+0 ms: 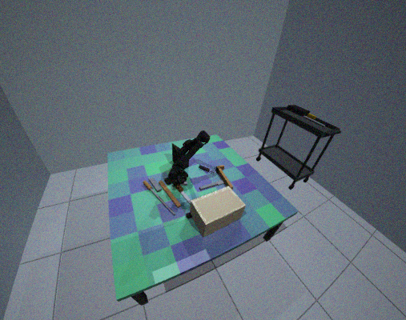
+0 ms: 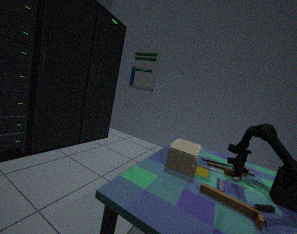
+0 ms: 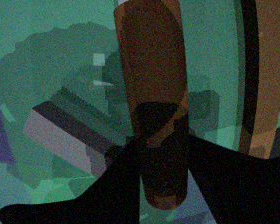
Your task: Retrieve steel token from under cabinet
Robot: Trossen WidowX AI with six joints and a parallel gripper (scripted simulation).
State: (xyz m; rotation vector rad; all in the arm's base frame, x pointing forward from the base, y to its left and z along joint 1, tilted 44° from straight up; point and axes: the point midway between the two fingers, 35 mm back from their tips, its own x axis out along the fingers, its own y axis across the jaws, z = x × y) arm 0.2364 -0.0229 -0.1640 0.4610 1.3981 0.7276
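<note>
The short grey piece is 5 cm to the left of my gripper tip. Round my gripper tip: yellow marked patch: 23 cm ahead, 14 cm to the left, 1 cm below; then flat grey bar: 16 cm to the right, 7 cm behind; then wooden stick: 8 cm to the right, 6 cm ahead.
</note>
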